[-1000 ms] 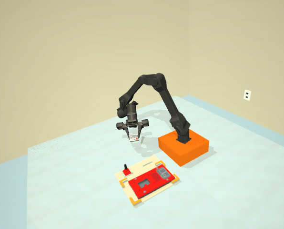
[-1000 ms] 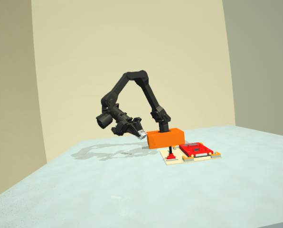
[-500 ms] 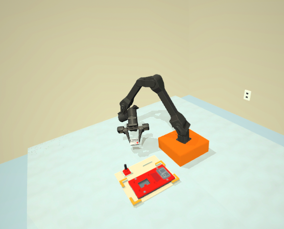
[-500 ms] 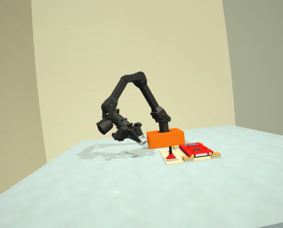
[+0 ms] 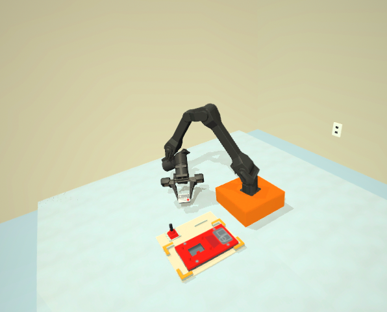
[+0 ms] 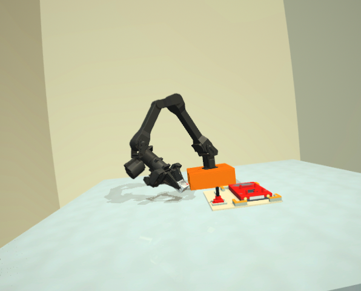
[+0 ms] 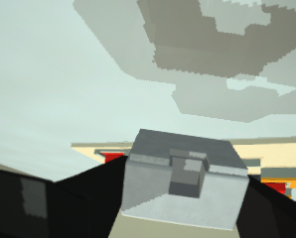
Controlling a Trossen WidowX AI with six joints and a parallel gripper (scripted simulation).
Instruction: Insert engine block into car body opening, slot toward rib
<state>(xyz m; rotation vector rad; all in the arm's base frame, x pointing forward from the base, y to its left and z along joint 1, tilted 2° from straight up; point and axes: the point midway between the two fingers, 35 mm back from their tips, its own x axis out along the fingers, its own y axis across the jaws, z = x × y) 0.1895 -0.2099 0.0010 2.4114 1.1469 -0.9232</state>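
Now: the black post 14 cm ahead of my gripper tip, 9 cm to the left of it and 1 cm below it. The rest, counted from my gripper tip: engine block (1 cm behind, 1 cm to the right).
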